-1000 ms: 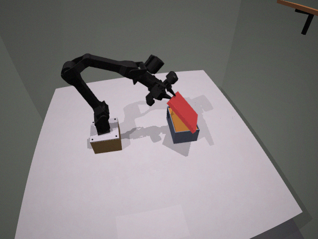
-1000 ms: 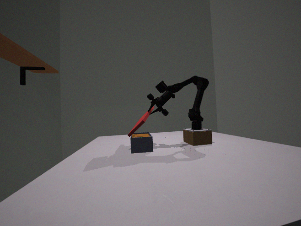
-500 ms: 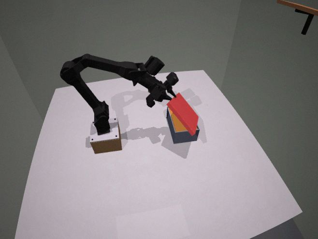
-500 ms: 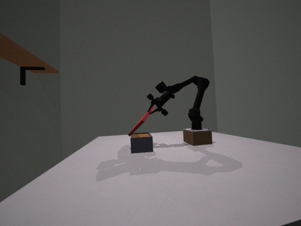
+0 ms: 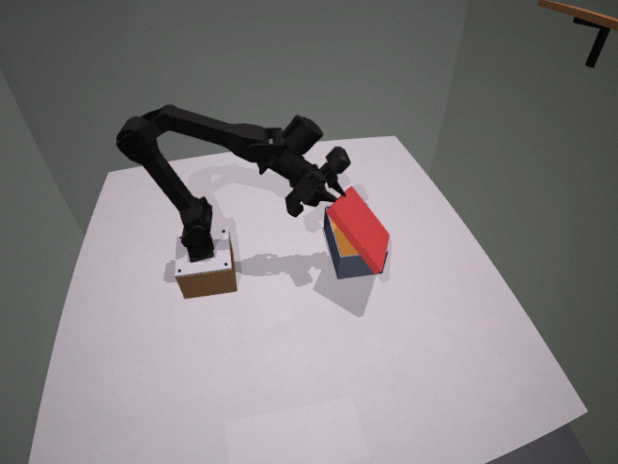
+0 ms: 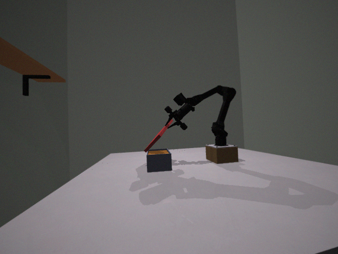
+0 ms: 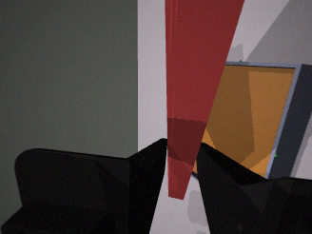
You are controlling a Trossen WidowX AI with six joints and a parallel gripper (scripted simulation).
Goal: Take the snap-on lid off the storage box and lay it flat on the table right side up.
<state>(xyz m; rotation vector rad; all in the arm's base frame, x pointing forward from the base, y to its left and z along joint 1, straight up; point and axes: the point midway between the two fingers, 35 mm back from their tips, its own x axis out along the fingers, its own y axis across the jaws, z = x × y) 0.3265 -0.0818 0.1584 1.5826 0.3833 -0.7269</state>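
Now: gripper tip 30 mm short of the red lid, 60 mm to the left of it and 40 mm above it. Also, from my gripper tip: blue storage box: 70 mm ahead, 30 mm to the left, 190 mm below.
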